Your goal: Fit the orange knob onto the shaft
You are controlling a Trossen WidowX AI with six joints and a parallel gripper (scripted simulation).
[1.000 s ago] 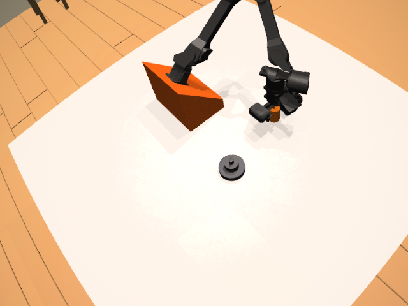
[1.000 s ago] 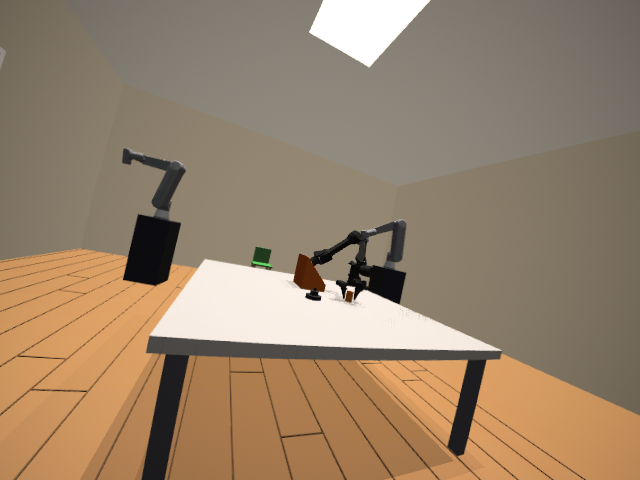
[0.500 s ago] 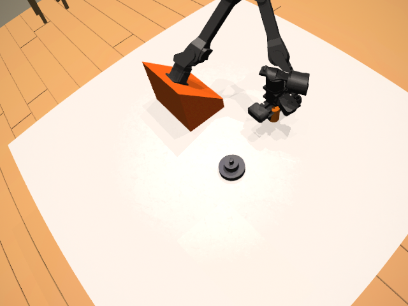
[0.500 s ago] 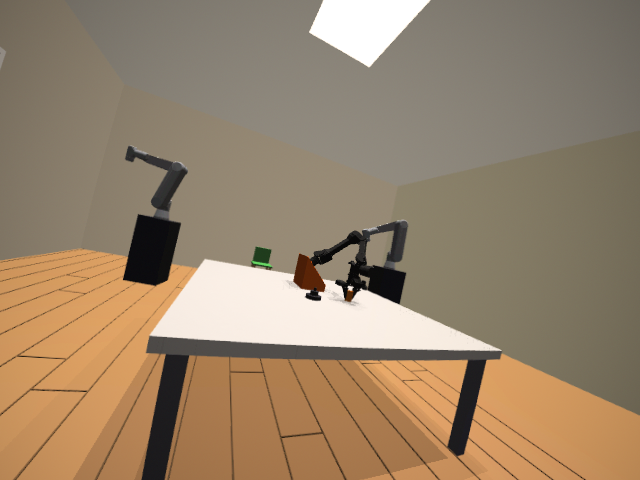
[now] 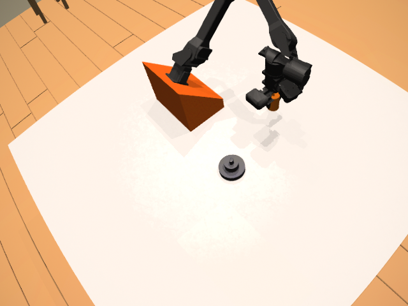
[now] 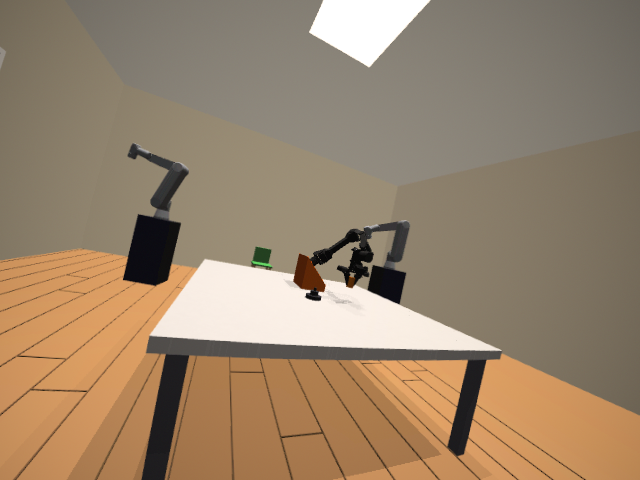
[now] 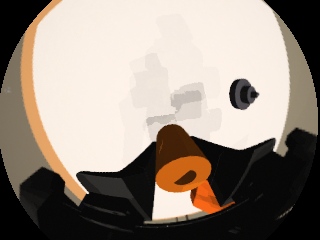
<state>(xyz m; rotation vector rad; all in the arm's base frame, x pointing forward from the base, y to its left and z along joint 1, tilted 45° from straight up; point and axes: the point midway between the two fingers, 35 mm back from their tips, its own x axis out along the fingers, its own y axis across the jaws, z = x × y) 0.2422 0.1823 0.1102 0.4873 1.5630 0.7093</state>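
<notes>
Now: gripper tip 21 cm to the left of the round pedestal, 7 cm short of it and 6 cm above it. From my gripper tip the other things lie so: orange knob: 2 cm above.
</notes>
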